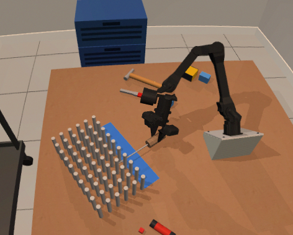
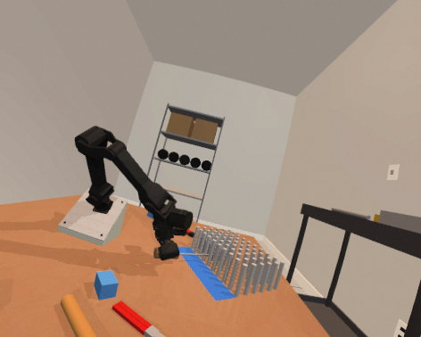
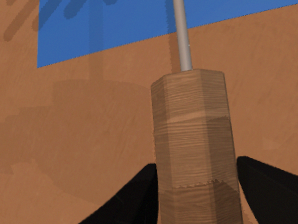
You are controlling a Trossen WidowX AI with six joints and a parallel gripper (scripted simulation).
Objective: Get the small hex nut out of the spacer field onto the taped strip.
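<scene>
Right now my gripper tip is 140 mm short of the blue taped strip, 40 mm above it and 20 mm to the right of it. Round my gripper tip: small red cube 370 mm to the left, 150 mm ahead, 30 mm below; then hex nut 280 mm ahead, 130 mm to the left, 30 mm below; then rod 90 mm ahead, 40 mm to the left.
</scene>
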